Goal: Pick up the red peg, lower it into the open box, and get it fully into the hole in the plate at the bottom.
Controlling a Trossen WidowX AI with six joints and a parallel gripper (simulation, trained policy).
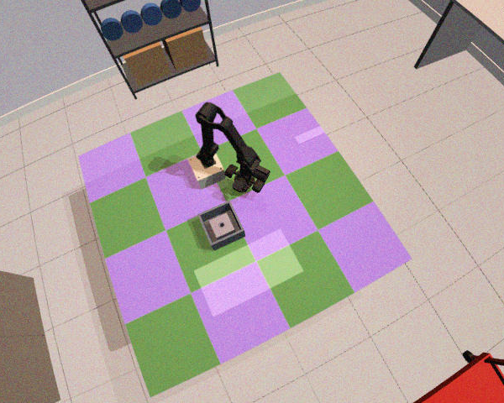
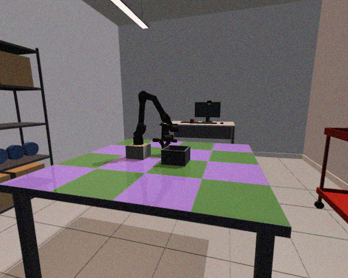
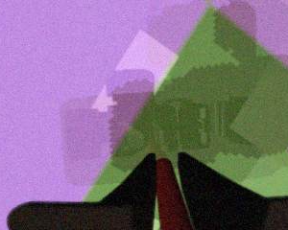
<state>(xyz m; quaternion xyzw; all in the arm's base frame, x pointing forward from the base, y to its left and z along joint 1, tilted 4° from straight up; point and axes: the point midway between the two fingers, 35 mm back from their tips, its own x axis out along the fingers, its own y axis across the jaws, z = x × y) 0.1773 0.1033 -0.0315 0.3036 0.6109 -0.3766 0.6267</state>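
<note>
My gripper tip is 20 mm below the red peg, 10 mm to the right of it and 10 mm past it. Also, from my gripper tip: dark box 180 mm to the right, 140 mm ahead; then plate 180 mm to the right, 140 mm ahead, 20 mm above.
</note>
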